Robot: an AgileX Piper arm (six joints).
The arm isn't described. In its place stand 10 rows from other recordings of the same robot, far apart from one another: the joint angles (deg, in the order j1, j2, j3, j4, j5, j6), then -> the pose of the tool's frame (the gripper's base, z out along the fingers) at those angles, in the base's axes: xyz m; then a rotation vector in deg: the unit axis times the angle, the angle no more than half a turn.
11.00, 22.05, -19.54, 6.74, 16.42, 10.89 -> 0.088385 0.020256 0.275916 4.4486 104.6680 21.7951
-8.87, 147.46, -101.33, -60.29, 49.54, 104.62 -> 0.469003 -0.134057 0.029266 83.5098 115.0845 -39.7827
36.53, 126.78, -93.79, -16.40, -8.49, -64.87 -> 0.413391 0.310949 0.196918 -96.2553 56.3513 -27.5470
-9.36, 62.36, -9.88, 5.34, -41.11, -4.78 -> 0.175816 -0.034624 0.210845 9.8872 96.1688 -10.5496
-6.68, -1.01, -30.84, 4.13, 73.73, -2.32 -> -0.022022 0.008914 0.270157 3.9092 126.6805 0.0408
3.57, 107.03, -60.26, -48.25, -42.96, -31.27 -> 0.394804 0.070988 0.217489 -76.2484 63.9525 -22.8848
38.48, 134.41, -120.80, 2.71, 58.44, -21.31 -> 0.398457 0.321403 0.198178 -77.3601 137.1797 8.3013
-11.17, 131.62, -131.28, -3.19, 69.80, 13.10 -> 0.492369 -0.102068 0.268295 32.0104 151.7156 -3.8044
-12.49, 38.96, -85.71, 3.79, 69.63, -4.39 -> 0.029663 -0.000795 0.513286 6.4304 107.7296 -7.3263
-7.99, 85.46, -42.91, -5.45, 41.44, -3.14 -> 0.242689 -0.039841 0.183058 1.6404 169.2734 -7.4642
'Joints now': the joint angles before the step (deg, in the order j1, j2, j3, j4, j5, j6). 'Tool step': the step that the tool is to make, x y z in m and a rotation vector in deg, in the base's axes. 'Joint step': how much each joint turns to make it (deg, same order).
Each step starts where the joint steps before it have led.
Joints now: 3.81, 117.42, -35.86, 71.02, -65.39, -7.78
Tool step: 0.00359, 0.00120, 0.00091, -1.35, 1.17, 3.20
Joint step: -0.10, 0.00, 0.00, -2.89, 0.00, -1.47
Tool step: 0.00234, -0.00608, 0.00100, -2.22, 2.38, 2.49
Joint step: -1.62, 0.00, 0.00, -3.24, 0.00, -2.99
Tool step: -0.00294, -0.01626, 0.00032, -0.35, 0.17, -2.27
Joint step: -3.37, 0.00, 0.00, -1.06, 0.00, -0.21
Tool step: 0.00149, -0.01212, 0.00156, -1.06, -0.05, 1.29
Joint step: -2.95, 0.00, -0.09, -4.37, -0.04, -0.01
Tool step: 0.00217, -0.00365, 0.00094, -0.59, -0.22, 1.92
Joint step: -1.15, 0.00, 0.00, -3.27, 0.00, 0.35
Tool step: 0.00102, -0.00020, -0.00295, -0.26, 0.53, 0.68
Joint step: -0.14, 0.71, -0.13, -0.87, -0.14, 0.00
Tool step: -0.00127, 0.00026, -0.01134, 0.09, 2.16, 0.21
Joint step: 0.00, 2.21, 0.00, -0.23, -0.09, 0.00
